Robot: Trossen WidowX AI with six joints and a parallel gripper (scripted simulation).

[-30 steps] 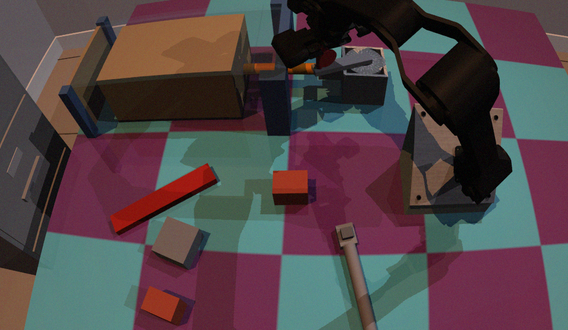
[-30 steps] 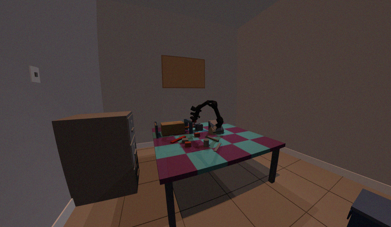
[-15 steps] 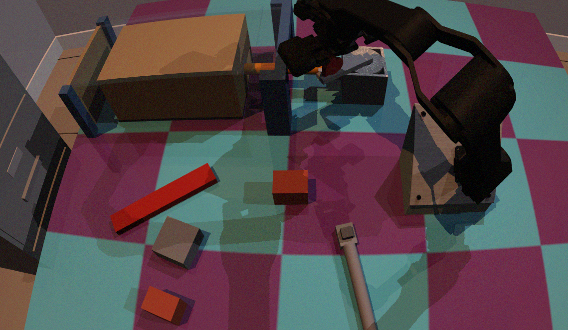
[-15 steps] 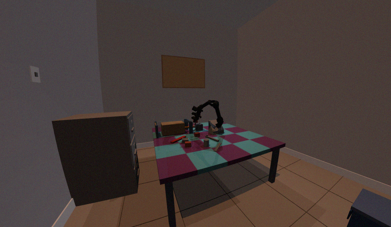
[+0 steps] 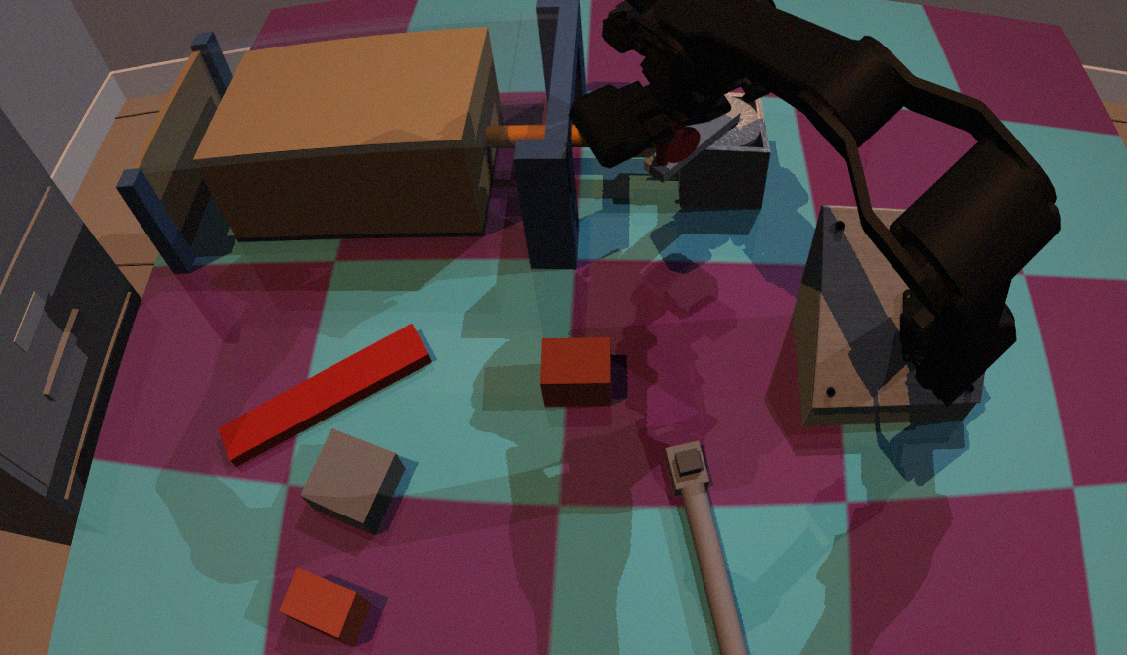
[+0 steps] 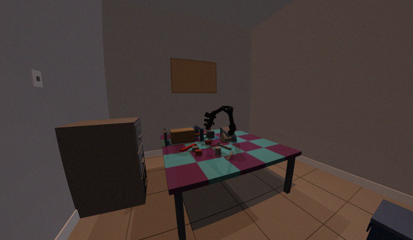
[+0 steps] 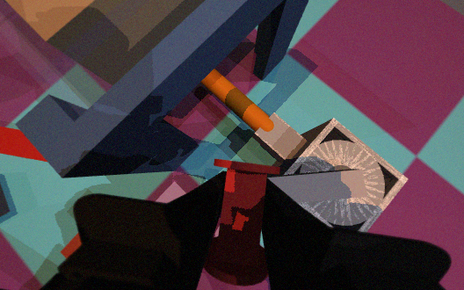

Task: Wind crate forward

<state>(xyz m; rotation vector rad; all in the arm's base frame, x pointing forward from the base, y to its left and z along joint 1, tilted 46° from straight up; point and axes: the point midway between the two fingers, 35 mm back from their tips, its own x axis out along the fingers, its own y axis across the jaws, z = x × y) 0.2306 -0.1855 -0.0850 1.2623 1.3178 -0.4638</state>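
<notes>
Now: gripper tip 30 mm past the grey crank handle, 30 mm above it and 10 mm to the left of it. From my gripper tip the other things lie so: blue steel frame 80 mm ahead, 70 mm to the right, 30 mm below; red knob 10 mm to the left, 10 mm behind; grey winch 100 mm below, 90 mm behind, 70 mm to the right.
</notes>
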